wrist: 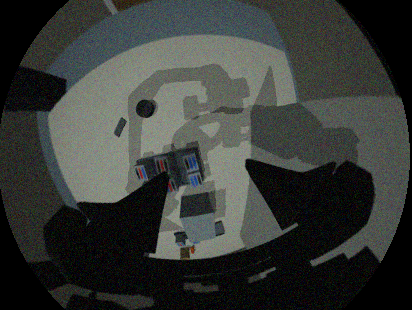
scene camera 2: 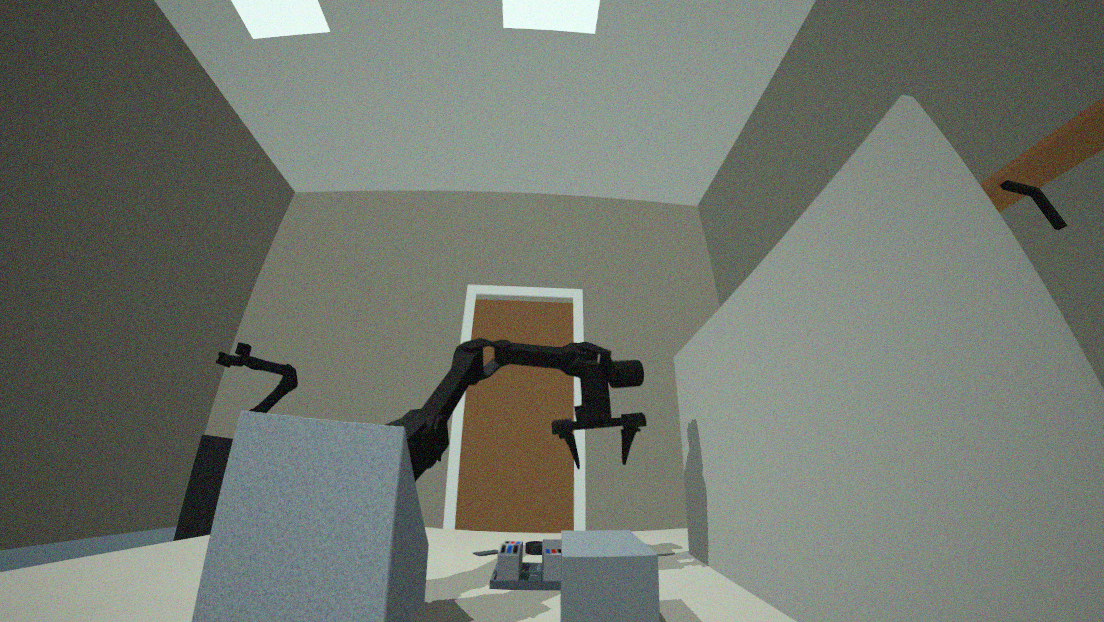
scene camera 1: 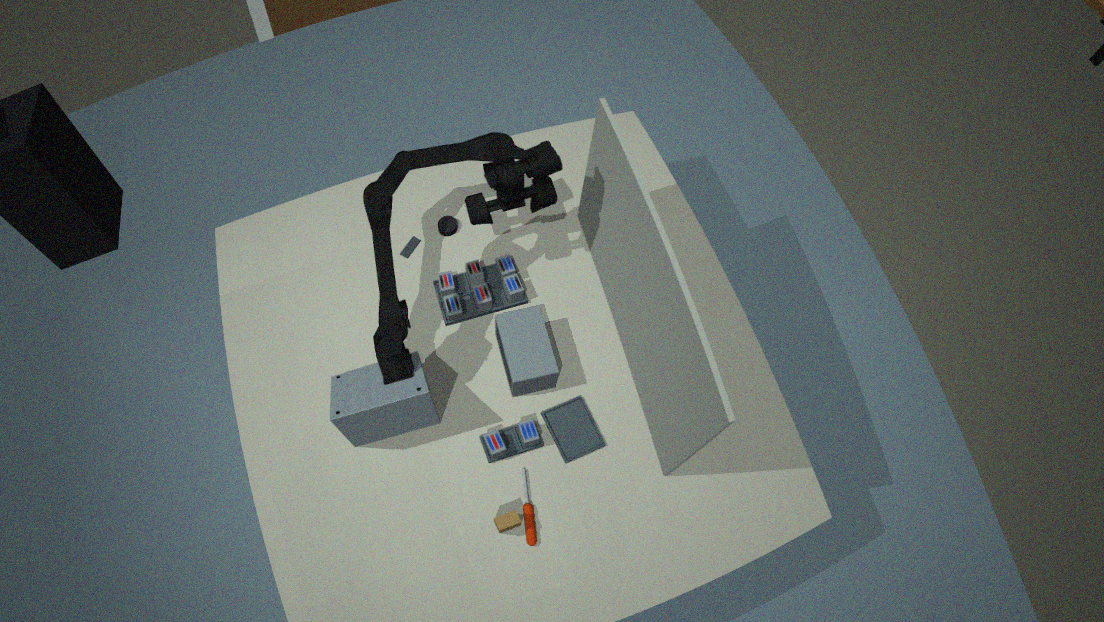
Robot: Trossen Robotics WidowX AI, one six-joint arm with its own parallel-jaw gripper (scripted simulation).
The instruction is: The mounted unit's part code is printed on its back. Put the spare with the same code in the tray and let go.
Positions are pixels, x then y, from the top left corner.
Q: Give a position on a grey block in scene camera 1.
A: At 526,352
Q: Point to a tall grey panel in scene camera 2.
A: At 890,411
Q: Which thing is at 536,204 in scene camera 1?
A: My gripper.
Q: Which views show my gripper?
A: The wrist view, scene camera 2 and scene camera 1: all of them.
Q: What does my gripper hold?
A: Nothing.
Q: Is my gripper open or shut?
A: Open.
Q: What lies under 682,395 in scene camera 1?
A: A tall grey panel.
